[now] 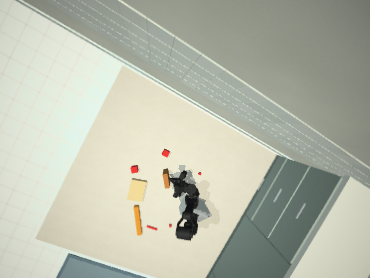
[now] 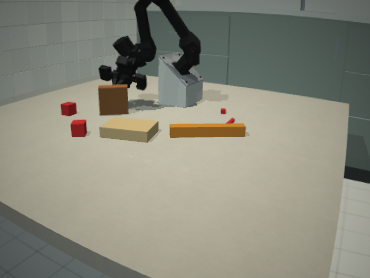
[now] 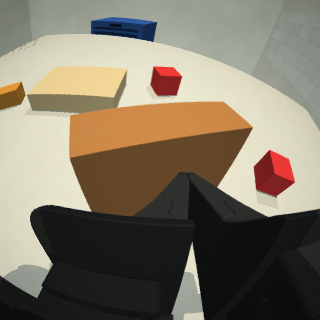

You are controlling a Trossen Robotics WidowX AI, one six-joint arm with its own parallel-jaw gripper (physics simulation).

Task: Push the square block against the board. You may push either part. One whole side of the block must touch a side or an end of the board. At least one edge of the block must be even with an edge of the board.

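Frame: origin at the arm's base, x back, y down, z right, level; centimetres.
Seen in the pictures: gripper, between the fingertips: [image 1: 169, 178] [image 2: 111, 92] [image 3: 184, 179]; arm's base, origin of its link: [image 1: 192, 214] [image 2: 180, 68].
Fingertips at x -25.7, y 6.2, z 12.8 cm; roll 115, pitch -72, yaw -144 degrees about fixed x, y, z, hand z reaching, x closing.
Pixels of each thing's middle, then the offset from my fingertips to it.
- brown square block, middle of its body: [image 3: 158, 177] [image 2: 113, 99] [image 1: 166, 178] dx -0.9, dy +2.3, dz -1.5 cm
- pale tan flat block, middle of its body: [image 3: 78, 85] [image 2: 129, 129] [image 1: 137, 189] dx -13.9, dy +6.0, dz -19.5 cm
- long orange bar, middle of its body: [image 2: 207, 130] [image 1: 138, 220] dx -2.1, dy +6.0, dz -39.2 cm
- thin red rod, middle of its body: [image 2: 229, 123] [image 1: 152, 227] dx +10.2, dy +6.8, dz -40.7 cm
- tiny red cube, middle of its body: [image 1: 199, 173] dx +19.9, dy +6.7, dz +11.7 cm
- tiny red piece, middle of its body: [image 1: 170, 225] dx +21.7, dy +6.7, dz -33.4 cm
A brown square block [image 1: 166, 179] [image 2: 113, 101] [image 3: 155, 125] stands upright on its narrow edge. A pale tan flat block [image 1: 137, 190] [image 2: 129, 125] [image 3: 80, 81] lies on the table beyond it, apart from it. A long orange bar [image 1: 138, 220] [image 2: 207, 131] [image 3: 11, 95] lies past one end of the tan block, with a gap between them. I cannot tell which of these two is the board. My gripper [image 1: 171, 179] [image 2: 119, 81] [image 3: 184, 179] is shut and empty, at the upper part of the brown block's robot-side face. Whether it touches the block is unclear.
Two red cubes [image 1: 134, 169] [image 2: 68, 108] [image 3: 166, 81] sit near the tan and brown blocks. A thin red rod [image 1: 152, 227] [image 2: 230, 121] lies near the orange bar. A tiny red cube [image 1: 200, 173] and another tiny red piece [image 1: 170, 225] lie near the arm's sides.
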